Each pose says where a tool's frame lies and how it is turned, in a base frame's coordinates. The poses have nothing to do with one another.
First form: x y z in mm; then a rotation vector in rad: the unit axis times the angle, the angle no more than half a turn.
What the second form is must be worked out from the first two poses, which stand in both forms.
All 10 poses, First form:
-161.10, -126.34, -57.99, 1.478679, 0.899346, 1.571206
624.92, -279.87, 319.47, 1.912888, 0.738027, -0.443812
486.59, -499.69, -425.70, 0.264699, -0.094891, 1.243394
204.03, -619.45, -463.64, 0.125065, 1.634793, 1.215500
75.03, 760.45, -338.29, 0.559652, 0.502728, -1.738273
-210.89, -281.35, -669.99, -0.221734, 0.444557, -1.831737
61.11, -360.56, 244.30, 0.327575, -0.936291, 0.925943
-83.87, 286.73, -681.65, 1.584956, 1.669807, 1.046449
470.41, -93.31, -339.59, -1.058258, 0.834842, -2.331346
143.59, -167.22, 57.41, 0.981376, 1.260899, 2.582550
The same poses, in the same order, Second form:
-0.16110, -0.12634, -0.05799, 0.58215, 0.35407, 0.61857, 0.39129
0.62492, -0.27987, 0.31947, 0.79046, 0.30498, -0.18340, 0.49852
0.48659, -0.49969, -0.42570, 0.12357, -0.04430, 0.58045, 0.80365
0.20403, -0.61945, -0.46364, 0.05223, 0.68273, 0.50762, 0.52295
0.07503, 0.76045, -0.33829, 0.23983, 0.21544, -0.74492, 0.58409
-0.21089, -0.28135, -0.66999, -0.09496, 0.19039, -0.78447, 0.58253
0.06111, -0.36056, 0.24430, 0.15151, -0.43305, 0.42826, 0.77853
-0.08387, 0.28673, -0.68165, 0.59756, 0.62955, 0.39453, 0.30157
0.47041, -0.09331, -0.33959, -0.38313, 0.30224, -0.84403, 0.22244
0.14359, -0.16722, 0.05741, 0.32271, 0.41463, 0.84924, 0.05234

